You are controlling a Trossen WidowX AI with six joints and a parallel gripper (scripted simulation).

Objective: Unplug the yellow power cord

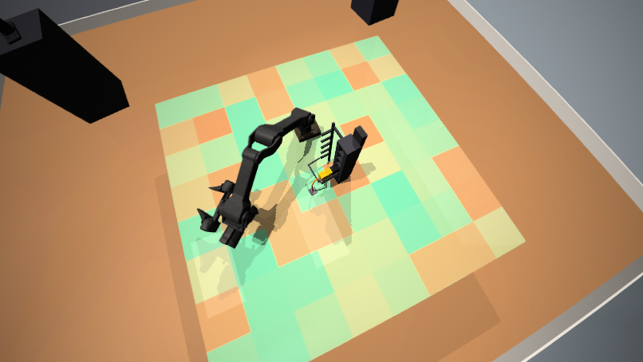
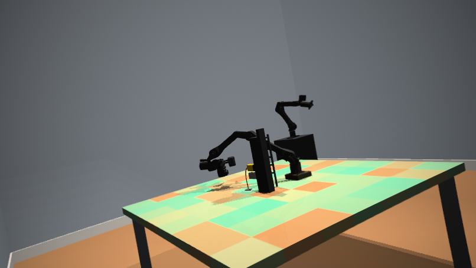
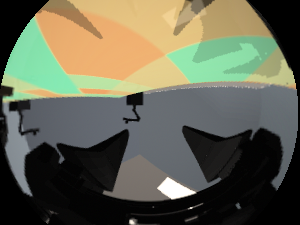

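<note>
My gripper tip is now 15 cm short of the yellow plug, 45 cm to the right of it and 2 cm below it. From my gripper tip the other things lie so: black ladder-like rack 7 cm ahead, 51 cm to the left, 3 cm above.
</note>
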